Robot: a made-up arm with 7 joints. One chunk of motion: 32 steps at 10 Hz.
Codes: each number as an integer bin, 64 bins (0 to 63) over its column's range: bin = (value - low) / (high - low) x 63, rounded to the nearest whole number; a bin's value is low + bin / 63 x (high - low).
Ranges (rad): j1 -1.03..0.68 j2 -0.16..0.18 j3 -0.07..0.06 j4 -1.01..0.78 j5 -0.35..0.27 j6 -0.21..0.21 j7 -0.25..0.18
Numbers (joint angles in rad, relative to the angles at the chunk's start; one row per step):
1: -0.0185 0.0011 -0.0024 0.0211 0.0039 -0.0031 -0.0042
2: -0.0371 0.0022 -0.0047 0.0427 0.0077 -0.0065 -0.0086
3: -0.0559 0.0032 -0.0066 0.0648 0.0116 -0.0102 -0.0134
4: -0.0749 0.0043 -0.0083 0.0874 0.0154 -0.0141 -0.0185
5: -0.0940 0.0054 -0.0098 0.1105 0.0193 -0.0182 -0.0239
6: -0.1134 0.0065 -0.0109 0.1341 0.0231 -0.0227 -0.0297
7: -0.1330 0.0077 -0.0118 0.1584 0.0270 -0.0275 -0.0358
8: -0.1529 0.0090 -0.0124 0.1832 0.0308 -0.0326 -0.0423
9: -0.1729 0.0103 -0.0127 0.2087 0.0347 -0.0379 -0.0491
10: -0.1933 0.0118 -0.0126 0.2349 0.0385 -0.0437 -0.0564
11: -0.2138 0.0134 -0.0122 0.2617 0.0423 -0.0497 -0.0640
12: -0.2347 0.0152 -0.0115 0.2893 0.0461 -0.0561 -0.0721
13: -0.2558 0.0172 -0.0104 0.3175 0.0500 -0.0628 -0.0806
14: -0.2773 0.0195 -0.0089 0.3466 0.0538 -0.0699 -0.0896
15: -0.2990 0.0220 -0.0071 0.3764 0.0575 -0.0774 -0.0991
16: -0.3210 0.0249 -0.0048 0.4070 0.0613 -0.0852 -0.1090
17: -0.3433 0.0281 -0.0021 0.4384 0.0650 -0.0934 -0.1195
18: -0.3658 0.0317 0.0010 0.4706 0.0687 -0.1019 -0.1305
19: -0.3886 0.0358 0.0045 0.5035 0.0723 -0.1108 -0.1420
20: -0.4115 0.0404 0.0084 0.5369 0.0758 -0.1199 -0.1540
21: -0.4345 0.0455 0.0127 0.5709 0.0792 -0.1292 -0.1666
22: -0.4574 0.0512 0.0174 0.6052 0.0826 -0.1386 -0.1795
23: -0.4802 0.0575 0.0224 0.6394 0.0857 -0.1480 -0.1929
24: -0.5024 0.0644 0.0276 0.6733 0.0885 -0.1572 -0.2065
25: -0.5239 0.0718 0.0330 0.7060 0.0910 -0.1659 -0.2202
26: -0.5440 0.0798 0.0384 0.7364 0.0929 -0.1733 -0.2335
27: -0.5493 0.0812 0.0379 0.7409 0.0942 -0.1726 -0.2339
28: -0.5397 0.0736 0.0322 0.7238 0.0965 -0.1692 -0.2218
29: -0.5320 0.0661 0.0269 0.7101 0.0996 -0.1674 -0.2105
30: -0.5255 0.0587 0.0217 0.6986 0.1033 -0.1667 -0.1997
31: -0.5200 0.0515 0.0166 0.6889 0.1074 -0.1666 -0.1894
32: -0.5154 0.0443 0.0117 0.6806 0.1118 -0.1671 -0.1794
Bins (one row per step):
1: 37 30 33 36 36 31 36
2: 37 30 32 37 36 31 35
3: 36 30 31 38 37 30 35
4: 35 30 30 39 37 29 34
5: 34 31 29 39 38 29 33
6: 34 31 29 40 38 28 32
7: 33 31 28 41 38 27 31
8: 32 31 28 42 39 27 30
9: 32 32 28 43 39 26 29
10: 31 32 28 44 39 25 28
11: 30 32 28 45 40 24 27
12: 29 32 28 46 40 23 26
13: 29 33 29 47 41 22 25
14: 28 33 30 48 41 21 24
15: 27 34 30 49 41 20 22
16: 26 34 32 50 42 19 21
17: 25 35 33 51 42 17 19
18: 24 36 34 52 43 16 18
19: 24 36 36 53 43 15 16
20: 23 37 38 54 43 14 14
21: 22 38 40 56 44 12 12
22: 21 39 42 57 44 11 10
23: 20 40 45 58 44 9 8
24: 19 42 47 59 45 8 6
25: 19 43 50 60 45 7 4
26: 18 44 53 61 45 6 2
27: 18 45 52 62 45 6 2
28: 18 43 50 61 45 6 4
29: 18 42 47 61 46 6 6
30: 19 41 44 60 46 6 7
31: 19 39 42 60 46 7 9
32: 19 38 40 60 47 6 10

